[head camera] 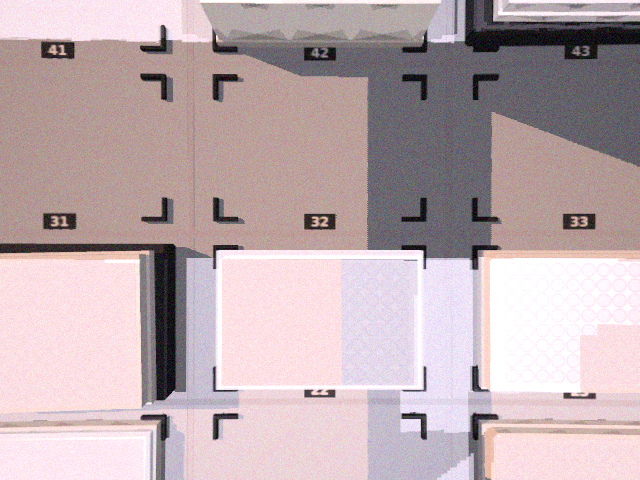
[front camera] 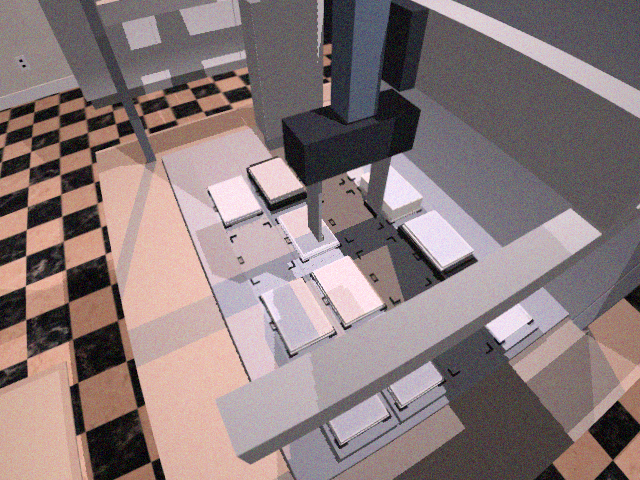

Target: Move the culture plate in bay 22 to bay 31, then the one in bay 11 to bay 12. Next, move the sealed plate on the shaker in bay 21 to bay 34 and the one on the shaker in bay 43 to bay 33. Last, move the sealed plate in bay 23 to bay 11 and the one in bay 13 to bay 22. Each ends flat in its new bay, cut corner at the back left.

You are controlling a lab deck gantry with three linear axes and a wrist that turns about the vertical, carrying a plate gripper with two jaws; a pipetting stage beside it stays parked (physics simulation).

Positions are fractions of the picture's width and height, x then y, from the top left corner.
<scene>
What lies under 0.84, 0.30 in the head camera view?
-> A bay 33.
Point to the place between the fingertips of my gripper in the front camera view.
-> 0.54, 0.46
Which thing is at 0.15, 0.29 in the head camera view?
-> A bay 31.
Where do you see a bay 12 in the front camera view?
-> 0.42, 0.54
</scene>
